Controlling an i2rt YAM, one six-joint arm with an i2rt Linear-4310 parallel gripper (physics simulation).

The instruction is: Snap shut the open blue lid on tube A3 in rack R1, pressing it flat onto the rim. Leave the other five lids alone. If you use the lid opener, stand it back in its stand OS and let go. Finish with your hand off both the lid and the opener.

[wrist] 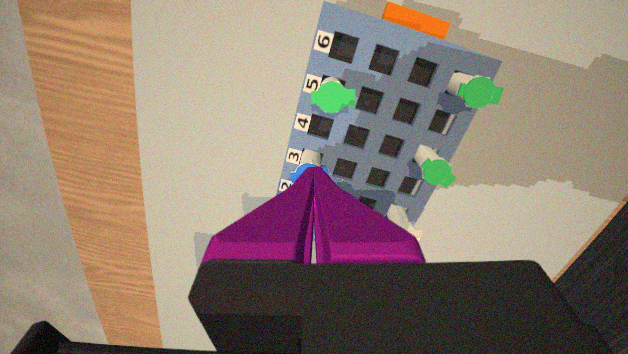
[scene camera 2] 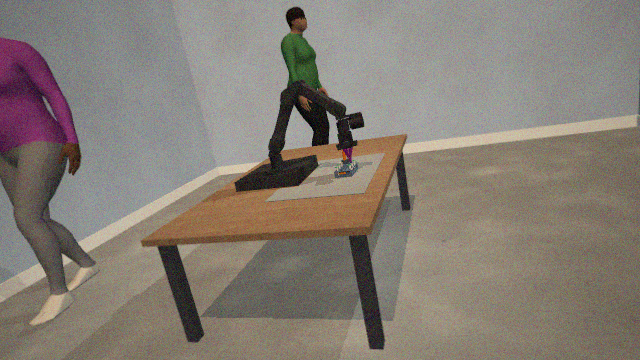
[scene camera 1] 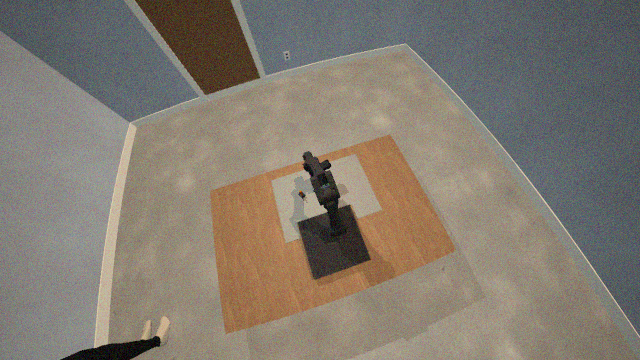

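Pixels of known places: gripper, fingertip midpoint: [wrist: 314, 177] [scene camera 2: 350, 162]; arm's base, origin of the base link: [scene camera 2: 278, 169] [scene camera 1: 338, 233].
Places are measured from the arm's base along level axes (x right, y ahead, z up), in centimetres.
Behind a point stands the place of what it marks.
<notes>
Rack R1 [scene camera 2: 353, 171] @(z -4.8, x -4.2, y 39.0 cm) [wrist: 370, 33] @(z -2.7, x 0.5, y 37.7 cm) is blue, with row labels 2 to 6 showing in the wrist view. White tube A3 [wrist: 311, 157] @(z -1.9, x -5.7, y 38.0 cm) stands by label 3. Its blue lid [wrist: 301, 172] @(z -0.8, x -6.2, y 38.2 cm) shows partly, just left of and behind my fingertips. My magenta gripper [scene camera 2: 349, 160] @(z -1.0, x -6.3, y 37.5 cm) [wrist: 314, 177] @(z -1.0, x -6.3, y 37.5 cm) is shut and empty, pointing down with its tips overlapping the lid in view. The fingers hide the rest of the lid, so I cannot tell its tilt or whether they touch it. An upright orange shape [scene camera 2: 344, 155] @(z -0.1, x -18.5, y 29.4 cm) beside the fingers may be the lid opener; its stand OS cannot be made out.
Green lids [wrist: 332, 96] @(z -0.8, x -2.4, y 38.3 cm) [wrist: 480, 92] @(z -0.8, x 0.2, y 32.8 cm) [wrist: 438, 172] @(z -0.8, x -3.6, y 32.3 cm) sit on other tubes. A whitish tube [wrist: 399, 216] @(z -1.7, x -7.0, y 32.2 cm) shows right of the fingers. An orange block [wrist: 416, 20] @(z -3.3, x 1.8, y 36.0 cm) is at the rack's end. The rack is on a grey mat [scene camera 1: 370, 197] @(z -5.6, x 26.0, y 19.6 cm) on the wooden table [scene camera 1: 250, 240] @(z -6.0, x -55.7, y 4.7 cm).
</notes>
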